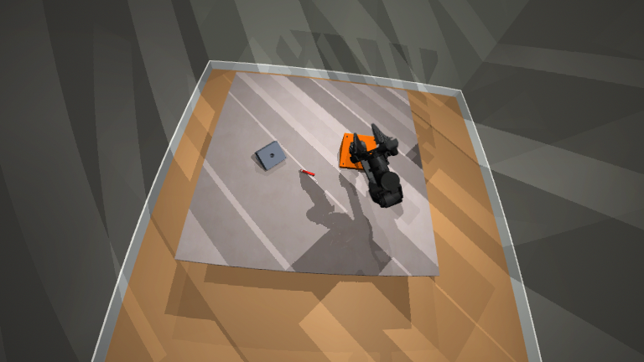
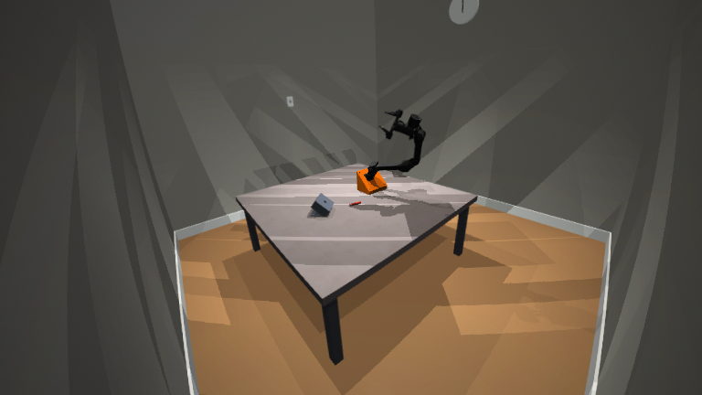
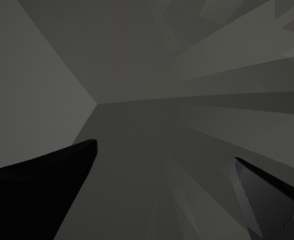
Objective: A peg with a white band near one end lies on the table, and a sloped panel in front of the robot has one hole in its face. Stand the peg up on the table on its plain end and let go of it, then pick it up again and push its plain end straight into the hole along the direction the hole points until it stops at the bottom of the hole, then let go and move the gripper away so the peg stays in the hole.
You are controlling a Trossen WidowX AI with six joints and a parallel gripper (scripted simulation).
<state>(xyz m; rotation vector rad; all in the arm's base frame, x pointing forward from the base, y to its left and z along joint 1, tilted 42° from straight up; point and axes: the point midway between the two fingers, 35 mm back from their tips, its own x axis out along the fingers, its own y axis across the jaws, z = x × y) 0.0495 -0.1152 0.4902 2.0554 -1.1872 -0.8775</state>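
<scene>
The red peg is 55 cm below my gripper tip, 18 cm ahead of it and 10 cm to the right of it. From my gripper tip the other things lie so: sloped grey-blue panel 50 cm below, 37 cm ahead, 17 cm to the right.
</scene>
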